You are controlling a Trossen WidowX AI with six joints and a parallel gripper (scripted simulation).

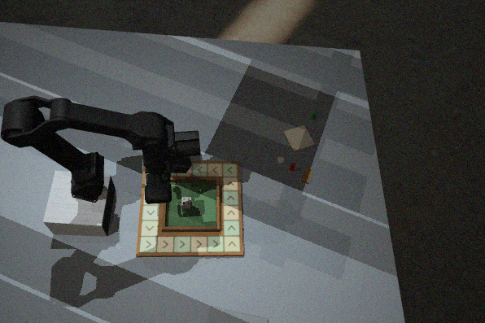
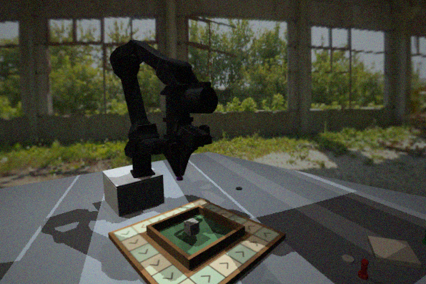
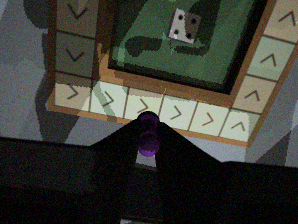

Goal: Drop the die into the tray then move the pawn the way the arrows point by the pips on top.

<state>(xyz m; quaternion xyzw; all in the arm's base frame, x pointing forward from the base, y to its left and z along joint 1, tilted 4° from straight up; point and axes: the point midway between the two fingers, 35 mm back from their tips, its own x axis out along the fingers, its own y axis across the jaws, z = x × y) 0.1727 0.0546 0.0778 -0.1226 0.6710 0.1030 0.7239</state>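
The white die is 70 mm ahead of my gripper tip and 100 mm below it. The rest, counted from my gripper tip: black dot 110 mm behind, 270 mm to the left, 120 mm below; then green dice tray 90 mm ahead, 120 mm below; then purple pawn 10 mm above.
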